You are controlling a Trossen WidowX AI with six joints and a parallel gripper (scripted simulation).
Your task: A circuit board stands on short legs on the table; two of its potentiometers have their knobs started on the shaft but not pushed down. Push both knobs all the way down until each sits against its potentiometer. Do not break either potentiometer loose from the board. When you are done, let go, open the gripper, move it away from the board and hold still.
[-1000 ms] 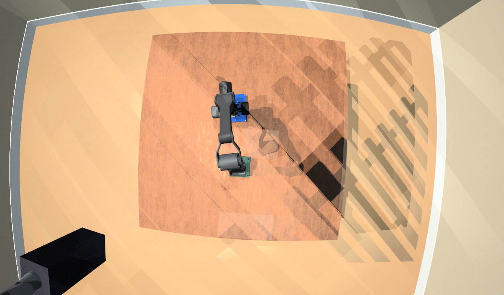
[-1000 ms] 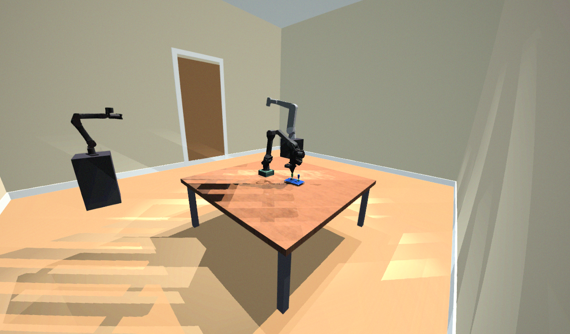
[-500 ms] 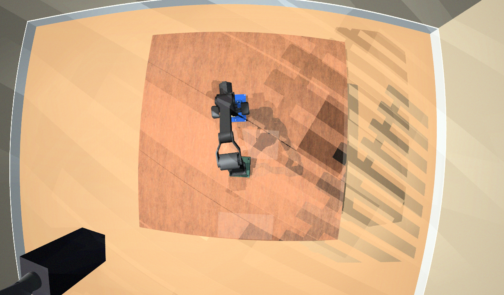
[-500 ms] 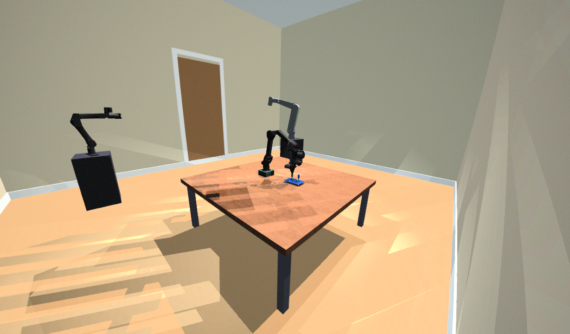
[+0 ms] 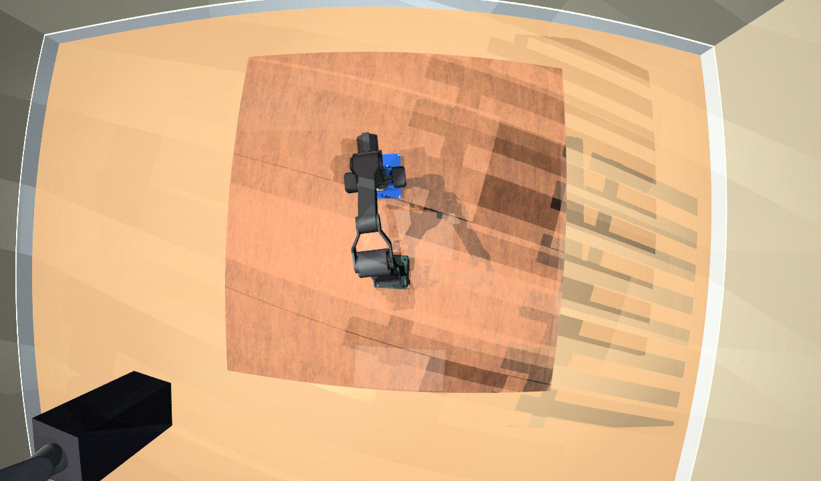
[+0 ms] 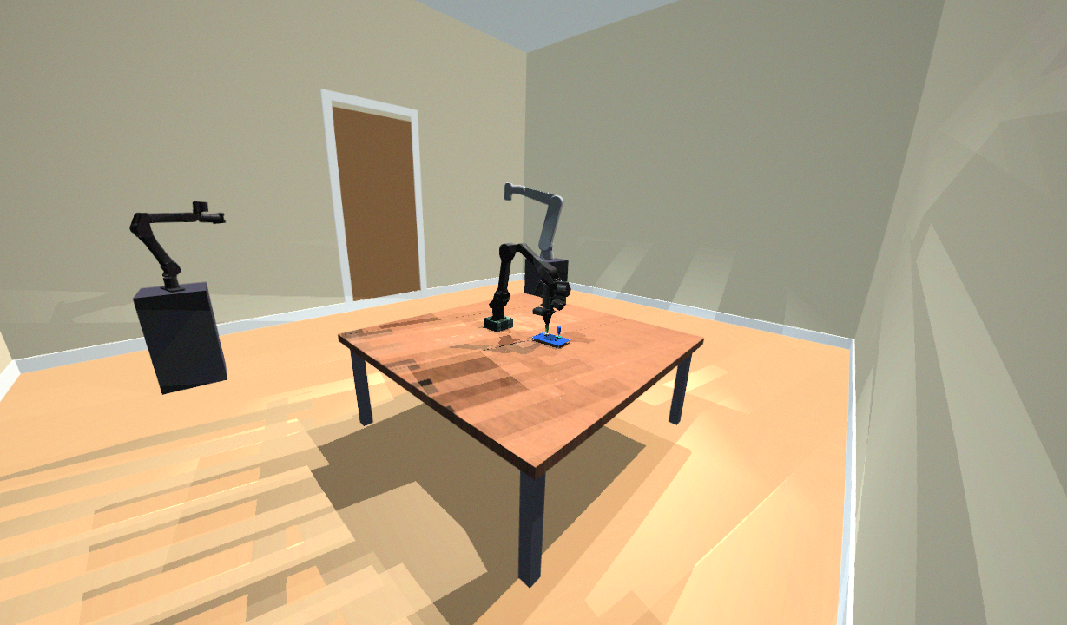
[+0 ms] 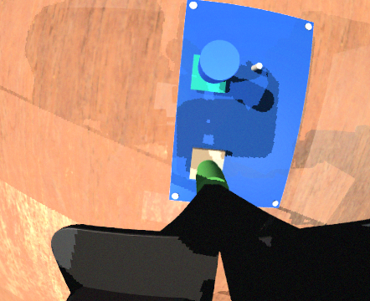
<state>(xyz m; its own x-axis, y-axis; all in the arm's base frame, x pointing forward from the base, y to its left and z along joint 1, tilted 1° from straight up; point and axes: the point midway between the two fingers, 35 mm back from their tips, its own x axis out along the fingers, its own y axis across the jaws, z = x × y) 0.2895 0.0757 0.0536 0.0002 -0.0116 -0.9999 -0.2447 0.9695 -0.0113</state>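
Right now my gripper tip is 20 mm above the green knob. Also, from my gripper tip: blue knob: 60 mm ahead, 20 mm to the left, 10 mm below.
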